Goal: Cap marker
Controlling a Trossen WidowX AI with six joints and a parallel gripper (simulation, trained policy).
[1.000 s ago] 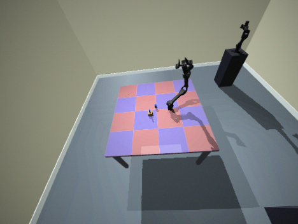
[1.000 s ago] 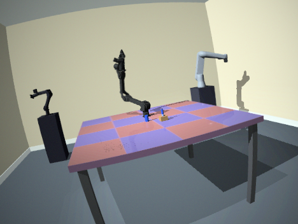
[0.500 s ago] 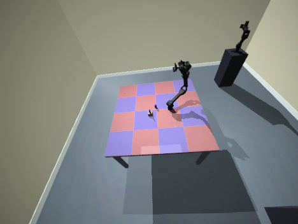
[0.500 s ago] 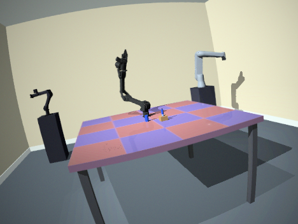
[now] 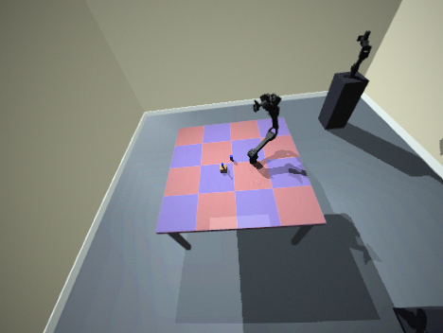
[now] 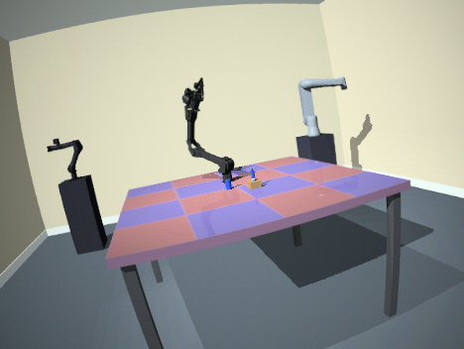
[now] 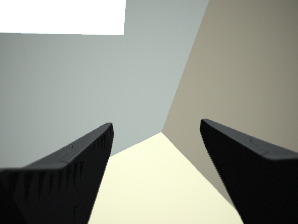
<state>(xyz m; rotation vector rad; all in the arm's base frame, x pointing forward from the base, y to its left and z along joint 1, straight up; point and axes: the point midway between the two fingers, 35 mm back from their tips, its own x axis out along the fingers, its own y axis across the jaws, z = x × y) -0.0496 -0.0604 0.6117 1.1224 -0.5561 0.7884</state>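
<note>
My gripper tip is now 610 mm above the blue cap and 240 mm short of it. Round my gripper tip: small tan holder block: 620 mm below, 320 mm ahead, 120 mm to the left.
</note>
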